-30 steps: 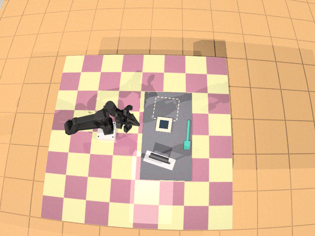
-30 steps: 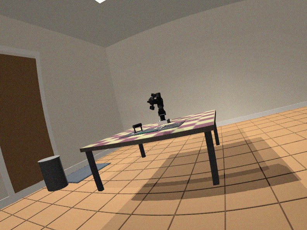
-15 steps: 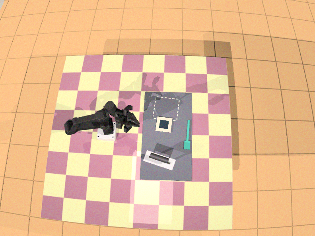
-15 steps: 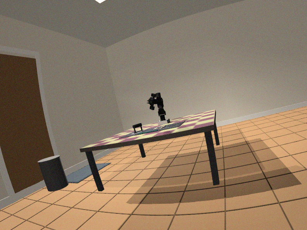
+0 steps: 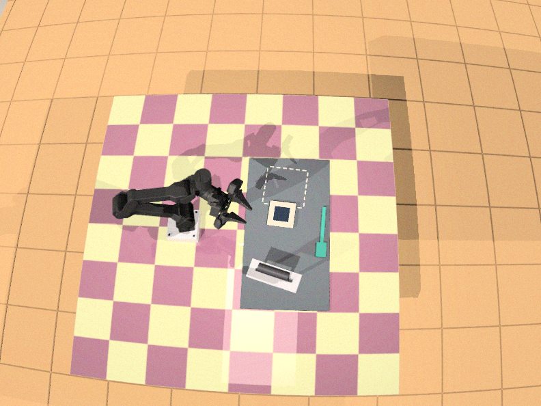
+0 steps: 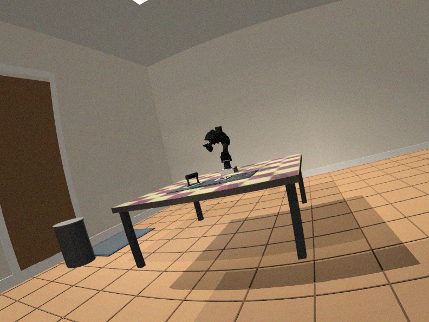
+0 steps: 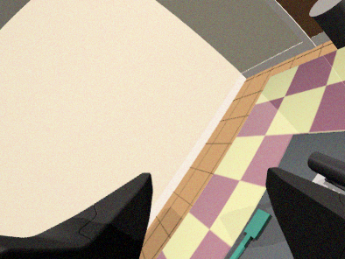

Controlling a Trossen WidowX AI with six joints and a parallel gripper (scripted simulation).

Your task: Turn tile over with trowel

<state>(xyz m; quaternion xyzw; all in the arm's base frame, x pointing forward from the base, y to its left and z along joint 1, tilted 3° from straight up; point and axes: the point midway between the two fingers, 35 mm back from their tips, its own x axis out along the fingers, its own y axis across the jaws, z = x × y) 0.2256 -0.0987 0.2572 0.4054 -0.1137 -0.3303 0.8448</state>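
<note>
The trowel lies 260 mm below my gripper tip, 130 mm to the right of it and 40 mm ahead of it. The rest, counted from my gripper tip: square tile: 300 mm below, 130 mm ahead, 100 mm to the left; then grey mat: 320 mm below, 140 mm ahead, 30 mm to the left; then teal long-handled tool: 300 mm below, 270 mm ahead, 20 mm to the right.
</note>
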